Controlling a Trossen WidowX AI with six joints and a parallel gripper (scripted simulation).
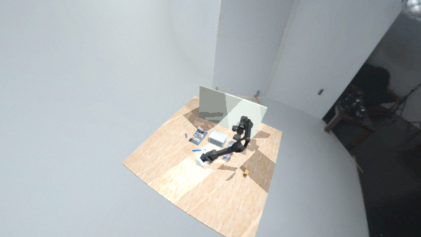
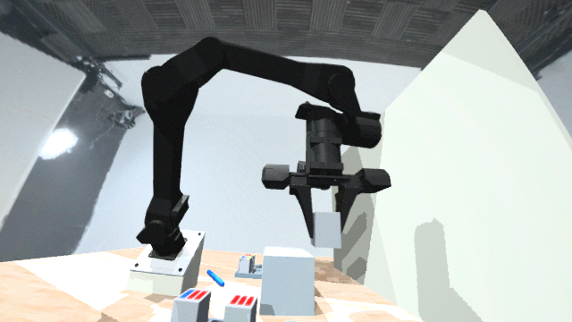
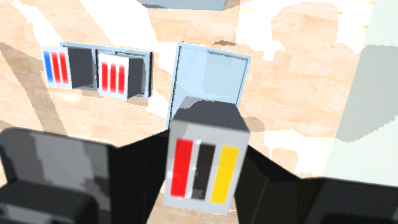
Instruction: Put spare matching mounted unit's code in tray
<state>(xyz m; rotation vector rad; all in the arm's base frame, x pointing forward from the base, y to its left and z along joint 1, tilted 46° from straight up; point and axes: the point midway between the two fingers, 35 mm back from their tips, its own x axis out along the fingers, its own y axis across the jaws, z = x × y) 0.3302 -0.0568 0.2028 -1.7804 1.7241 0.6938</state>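
My gripper tip is now 14 cm above the tray. Round my gripper tip: orange block (23 cm behind, 21 cm to the right, 11 cm below); tall panel (20 cm to the left, 19 cm ahead, 9 cm above); mounted unit (19 cm to the left, 9 cm below, 5 cm behind).
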